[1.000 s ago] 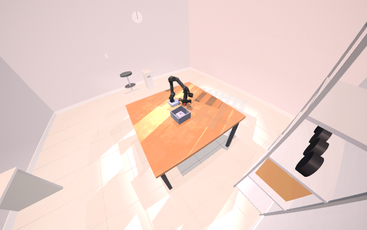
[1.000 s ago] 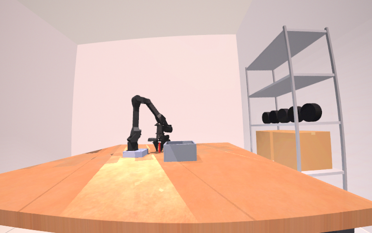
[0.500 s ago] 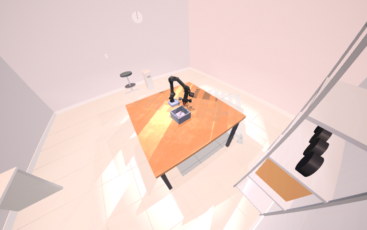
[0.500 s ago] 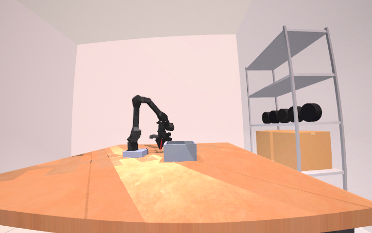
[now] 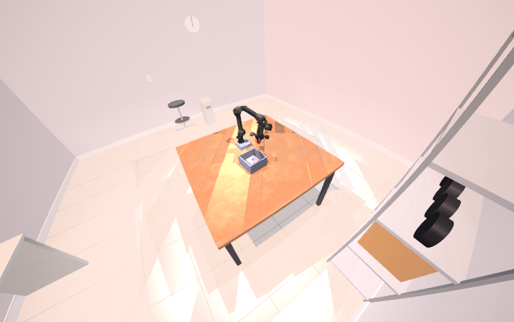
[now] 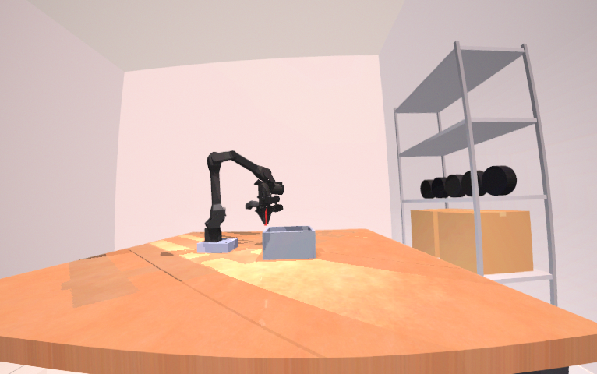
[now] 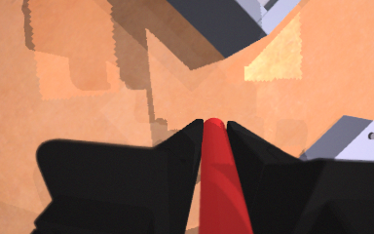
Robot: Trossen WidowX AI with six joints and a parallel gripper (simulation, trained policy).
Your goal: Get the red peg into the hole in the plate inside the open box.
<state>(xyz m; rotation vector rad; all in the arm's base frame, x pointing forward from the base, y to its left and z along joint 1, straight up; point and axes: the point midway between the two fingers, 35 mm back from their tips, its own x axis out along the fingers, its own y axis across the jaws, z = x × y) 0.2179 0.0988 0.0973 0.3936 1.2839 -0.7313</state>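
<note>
Now: gripper tip 140 mm to the left of the plate, 120 mm short of it and 60 mm above it. Round my gripper tip: grey box 140 mm to the right, 120 mm ahead, 80 mm below; red peg 30 mm above, 10 mm to the left.
</note>
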